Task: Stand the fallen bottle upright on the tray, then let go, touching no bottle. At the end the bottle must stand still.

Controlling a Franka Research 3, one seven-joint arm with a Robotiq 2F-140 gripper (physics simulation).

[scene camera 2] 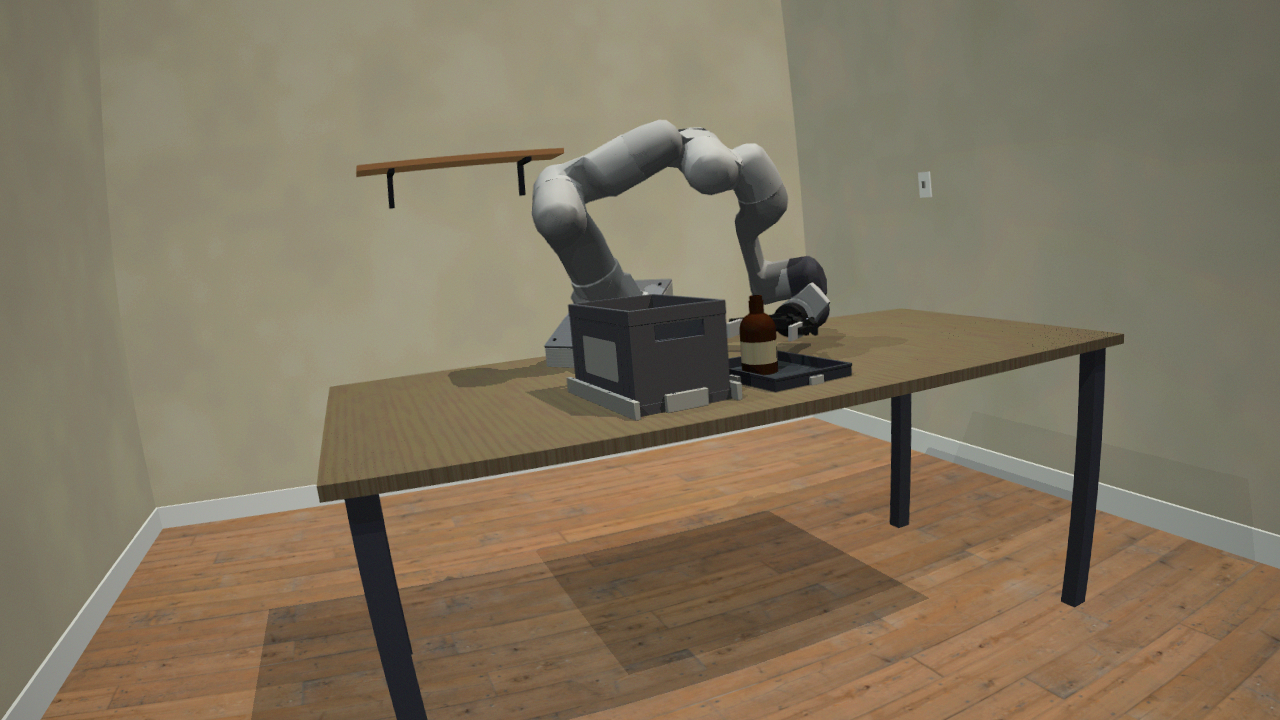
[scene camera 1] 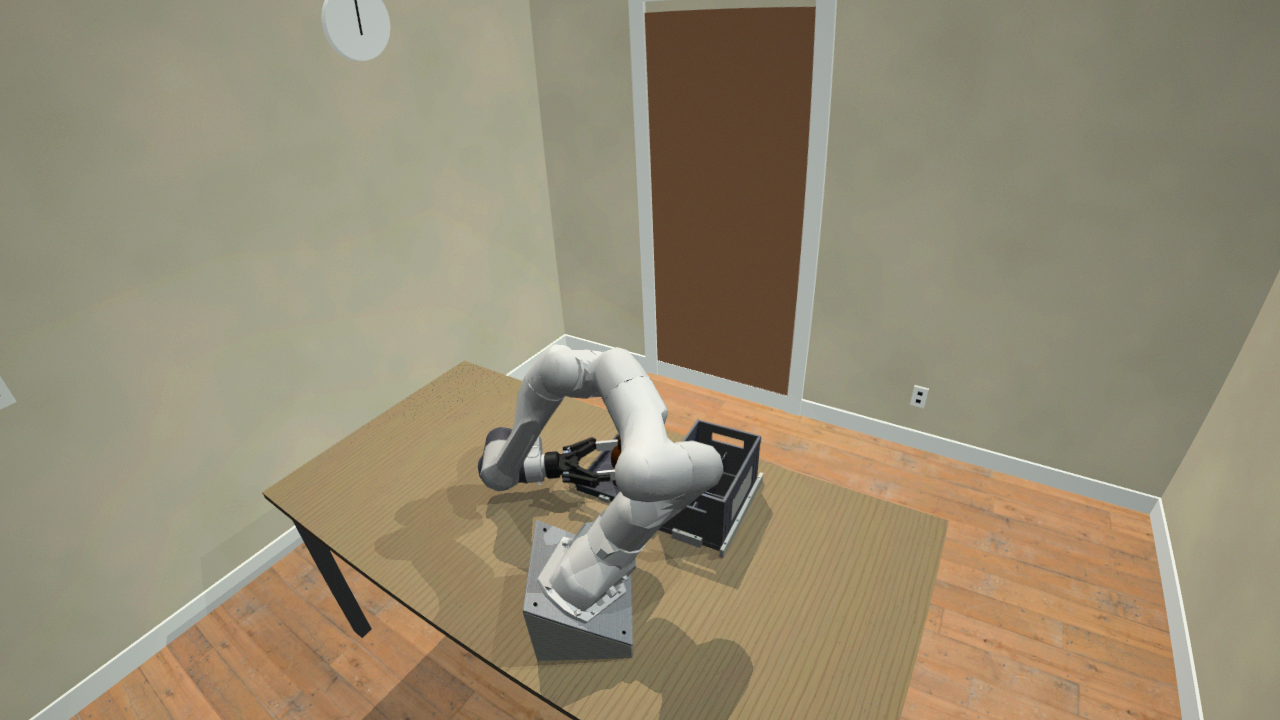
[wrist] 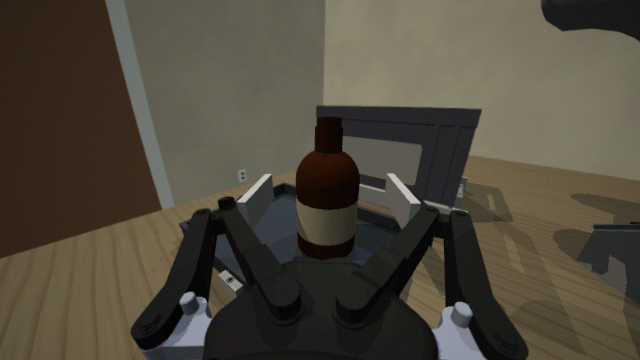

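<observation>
The brown bottle with a cream label stands upright on the dark tray. In scene camera 1 the arm hides most of it. My gripper is open and level, at the side of the bottle away from the door-side crate view. In the wrist view its pale finger pads stand wide, one on each side of the bottle, with a visible gap on both sides. The bottle's base looks flat on the tray floor; its neck points straight up.
A dark grey crate stands next to the tray, behind and right of the bottle in the wrist view. Pale low brackets sit along the crate's foot. The arm's base block stands on the table.
</observation>
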